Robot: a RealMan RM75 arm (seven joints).
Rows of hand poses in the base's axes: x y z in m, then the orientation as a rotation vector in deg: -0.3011 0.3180 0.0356 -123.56 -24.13 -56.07; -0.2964 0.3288 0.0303 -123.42 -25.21 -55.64; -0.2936 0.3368 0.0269 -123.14 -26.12 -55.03; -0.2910 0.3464 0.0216 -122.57 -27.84 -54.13; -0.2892 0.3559 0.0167 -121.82 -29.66 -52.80; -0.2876 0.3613 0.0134 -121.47 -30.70 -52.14; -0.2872 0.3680 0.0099 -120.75 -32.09 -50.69; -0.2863 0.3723 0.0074 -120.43 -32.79 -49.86; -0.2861 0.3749 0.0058 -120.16 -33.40 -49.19; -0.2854 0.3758 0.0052 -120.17 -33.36 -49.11; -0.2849 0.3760 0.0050 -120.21 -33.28 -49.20
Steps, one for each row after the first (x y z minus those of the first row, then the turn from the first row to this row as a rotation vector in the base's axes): 0.0047 0.0108 -0.0053 -0.26 -0.05 0.87; 0.0075 0.0188 -0.0087 -0.32 0.05 1.76; 0.0101 0.0284 -0.0140 -0.44 0.05 3.37; 0.0119 0.0379 -0.0189 -0.43 0.29 5.27; 0.0135 0.0433 -0.0222 -0.51 0.37 6.29; 0.0139 0.0500 -0.0257 -0.35 0.82 7.98; 0.0148 0.0543 -0.0282 -0.30 1.13 8.86; 0.0150 0.0569 -0.0298 -0.28 1.36 9.59; 0.0157 0.0578 -0.0304 -0.26 1.43 9.60; 0.0162 0.0580 -0.0306 -0.27 1.40 9.50
